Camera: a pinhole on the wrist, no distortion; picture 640 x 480 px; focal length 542.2 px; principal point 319.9 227.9 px. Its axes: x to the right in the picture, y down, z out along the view. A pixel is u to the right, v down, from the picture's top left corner.
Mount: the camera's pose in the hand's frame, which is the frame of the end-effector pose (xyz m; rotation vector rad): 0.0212 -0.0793 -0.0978 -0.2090 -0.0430 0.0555
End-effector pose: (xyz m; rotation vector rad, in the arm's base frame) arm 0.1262 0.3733 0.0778 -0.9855 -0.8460 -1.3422
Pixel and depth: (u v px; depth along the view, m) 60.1 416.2 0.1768
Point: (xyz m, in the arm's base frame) 0.1365 0.4560 0.0297
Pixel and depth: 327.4 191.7 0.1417
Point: 0.0708 0.4081 0.1143
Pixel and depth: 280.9 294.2 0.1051
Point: 0.0815 0.3734 0.0897
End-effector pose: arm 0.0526 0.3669 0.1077 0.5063 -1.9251 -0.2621
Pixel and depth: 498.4 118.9 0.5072
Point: -0.3783 0.2106 0.0502
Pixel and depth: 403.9 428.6 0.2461
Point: -0.0903 0.3963 0.1184
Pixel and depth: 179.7 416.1 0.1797
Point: 0.0035 0.3949 0.0586
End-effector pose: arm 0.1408 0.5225 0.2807 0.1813 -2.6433 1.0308
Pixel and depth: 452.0 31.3 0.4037
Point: -0.0067 0.1992 0.1690
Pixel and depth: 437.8 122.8 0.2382
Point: 0.0631 0.3695 0.2449
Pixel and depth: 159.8 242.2 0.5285
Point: 0.1920 0.2709 -0.0788
